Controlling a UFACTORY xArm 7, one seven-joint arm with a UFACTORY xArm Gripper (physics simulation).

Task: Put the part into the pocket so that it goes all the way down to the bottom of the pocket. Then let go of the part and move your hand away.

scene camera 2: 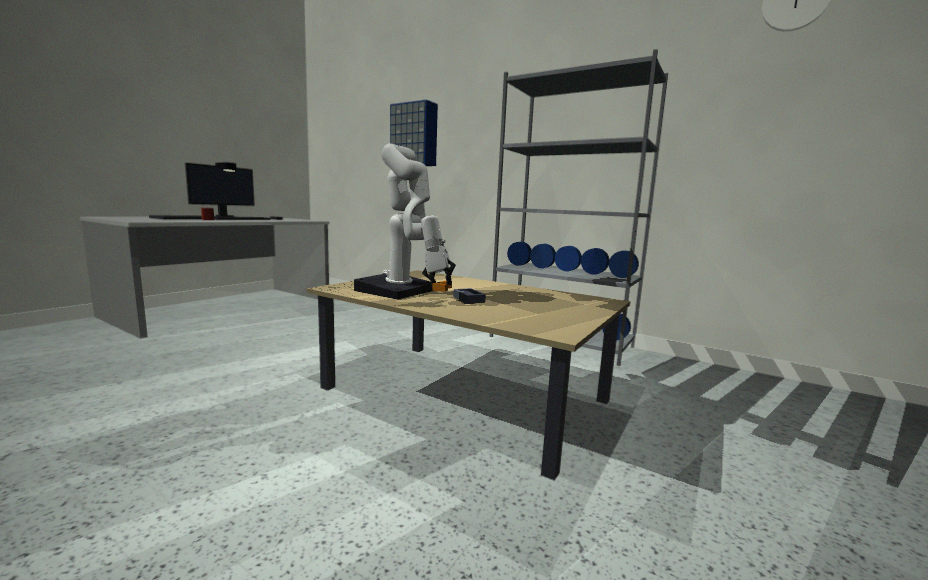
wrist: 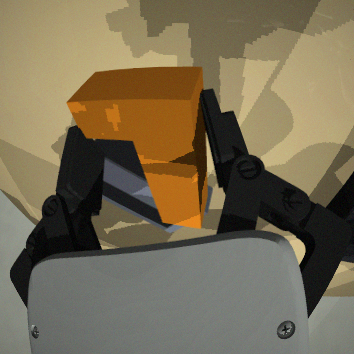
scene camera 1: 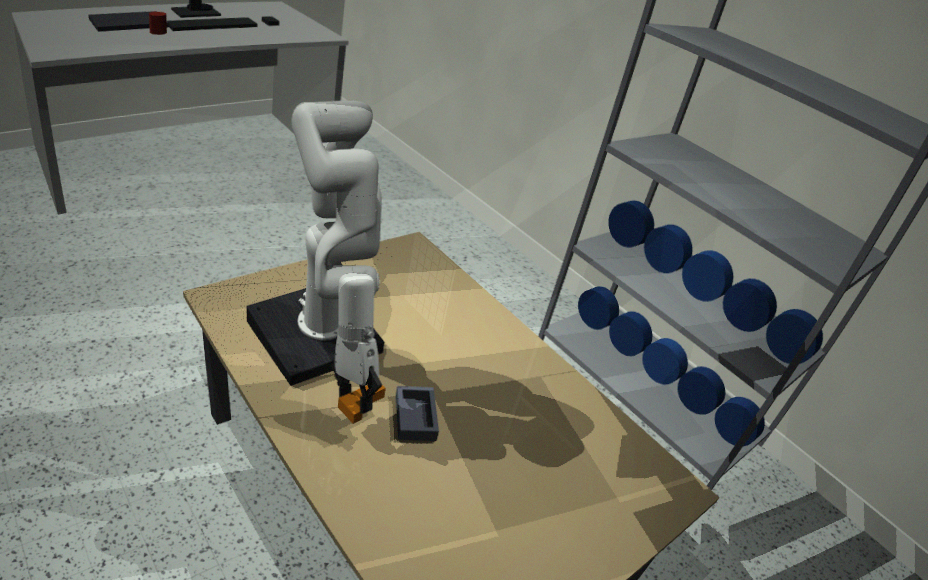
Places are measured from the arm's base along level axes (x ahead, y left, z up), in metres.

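Pixels of known places: gripper, fingertip midpoint: (scene camera 2: 442, 286) (wrist: 144, 124) (scene camera 1: 355, 406); arm's base, origin of the base link: (scene camera 2: 399, 280) (scene camera 1: 322, 323).
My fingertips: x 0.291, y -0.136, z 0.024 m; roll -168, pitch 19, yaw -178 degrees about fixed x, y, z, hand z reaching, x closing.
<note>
For each thing: its middle in the pictures, then the offset to it from my fingertips. Level surfaces: height alone.
- orange L-shaped part, body centre: (wrist: 153, 159) (scene camera 1: 365, 401) (scene camera 2: 445, 285) dy +0.028, dx +0.003, dz +0.000 m
- dark blue-grey block with the pocket, body centre: (wrist: 141, 187) (scene camera 1: 416, 412) (scene camera 2: 469, 295) dy +0.135, dx +0.070, dz -0.052 m
- wooden table, its level: dz -0.070 m
The orange L-shaped part (scene camera 1: 350, 407) (scene camera 2: 440, 287) (wrist: 160, 122) is held between the two black fingers of my gripper (scene camera 1: 357, 399) (scene camera 2: 439, 282) (wrist: 144, 124), which is shut on it. The wide bar of the part spans the fingers, and its narrower leg runs along the right finger in the wrist view. The dark blue-grey block with the pocket (scene camera 1: 417, 436) (scene camera 2: 472, 298) (wrist: 122, 179) lies on the table, to the right of the part in both scene views. The part is outside the pocket, beside the block; its exact height is hard to tell. In the wrist view the part and left finger hide much of the block.
The wooden table (scene camera 1: 437, 506) (scene camera 2: 520, 324) carries the arm's black base plate (scene camera 1: 273, 338) (scene camera 2: 372, 287), behind the gripper. A metal shelf rack (scene camera 1: 589, 198) (scene camera 2: 499, 177) with blue discs stands beyond the table. A grey desk (scene camera 1: 307, 34) (scene camera 2: 109, 273) stands at the back left.
</note>
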